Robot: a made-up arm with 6 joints.
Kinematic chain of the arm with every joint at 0, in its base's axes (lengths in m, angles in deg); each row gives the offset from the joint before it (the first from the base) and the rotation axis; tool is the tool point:
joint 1: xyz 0 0 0.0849 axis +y
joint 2: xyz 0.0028 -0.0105 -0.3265 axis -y
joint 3: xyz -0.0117 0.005 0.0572 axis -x
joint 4: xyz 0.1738 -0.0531 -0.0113 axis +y
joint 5: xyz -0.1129 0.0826 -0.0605 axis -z
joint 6: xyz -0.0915 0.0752 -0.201 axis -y
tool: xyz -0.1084 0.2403 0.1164
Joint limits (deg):
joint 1: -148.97..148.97
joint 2: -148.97..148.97
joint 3: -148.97..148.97
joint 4: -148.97..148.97
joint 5: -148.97..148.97
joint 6: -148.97..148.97
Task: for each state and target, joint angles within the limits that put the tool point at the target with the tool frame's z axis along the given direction. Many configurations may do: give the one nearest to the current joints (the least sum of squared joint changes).
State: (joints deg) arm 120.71 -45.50 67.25 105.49 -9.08 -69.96
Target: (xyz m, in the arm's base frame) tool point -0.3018 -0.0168 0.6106 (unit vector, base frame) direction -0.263 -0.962 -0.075
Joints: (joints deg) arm 139.79 -15.44 91.82 64.61 -4.23 -99.64
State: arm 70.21 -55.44 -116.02 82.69 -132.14 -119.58
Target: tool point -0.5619 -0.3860 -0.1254 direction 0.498 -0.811 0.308
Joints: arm 63.90 -43.03 -136.08 115.32 -94.60 -121.24
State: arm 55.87 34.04 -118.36 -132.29 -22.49 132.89
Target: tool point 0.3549 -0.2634 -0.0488 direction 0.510 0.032 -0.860
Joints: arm 105.80 79.78 -146.93 -143.14 -39.02 148.78
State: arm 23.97 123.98 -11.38 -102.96 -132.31 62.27
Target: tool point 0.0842 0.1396 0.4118 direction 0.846 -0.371 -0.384
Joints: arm 30.96 126.69 -51.68 -108.01 -86.50 59.50
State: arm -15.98 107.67 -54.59 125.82 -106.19 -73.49
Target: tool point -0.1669 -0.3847 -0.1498 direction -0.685 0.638 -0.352
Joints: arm -40.44 108.82 -72.14 126.39 -84.05 -55.21
